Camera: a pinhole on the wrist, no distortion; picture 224 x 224 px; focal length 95.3 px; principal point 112.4 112.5 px. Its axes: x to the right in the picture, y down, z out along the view. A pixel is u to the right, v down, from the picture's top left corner.
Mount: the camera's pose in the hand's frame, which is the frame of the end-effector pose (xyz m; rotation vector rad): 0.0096 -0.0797 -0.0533 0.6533 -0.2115 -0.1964
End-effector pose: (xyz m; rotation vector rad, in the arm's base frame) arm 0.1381 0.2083 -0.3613 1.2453 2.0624 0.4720
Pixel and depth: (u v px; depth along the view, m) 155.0 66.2 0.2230
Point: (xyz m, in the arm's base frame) -0.0284 0.0857 -0.6137
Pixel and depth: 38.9 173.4 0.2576
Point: 0.3339 -0.0246 -0.4678
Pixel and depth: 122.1 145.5 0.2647
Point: 0.1877 0.1013 -0.6059
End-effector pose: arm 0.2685 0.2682 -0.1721 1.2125 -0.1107 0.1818
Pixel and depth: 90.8 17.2 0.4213
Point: 0.1600 0.0372 -0.7928
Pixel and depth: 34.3 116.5 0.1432
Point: 0.1585 0.1705 -0.3002
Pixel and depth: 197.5 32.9 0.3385
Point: 0.5599 0.0206 -0.6377
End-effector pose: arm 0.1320 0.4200 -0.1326 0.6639 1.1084 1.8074
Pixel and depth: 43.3 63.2 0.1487
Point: 0.2781 0.3363 -0.3088
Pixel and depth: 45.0 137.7 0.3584
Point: 0.5353 0.2755 -0.1512
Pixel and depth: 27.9 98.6 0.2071
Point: 0.3581 0.2854 -0.2602
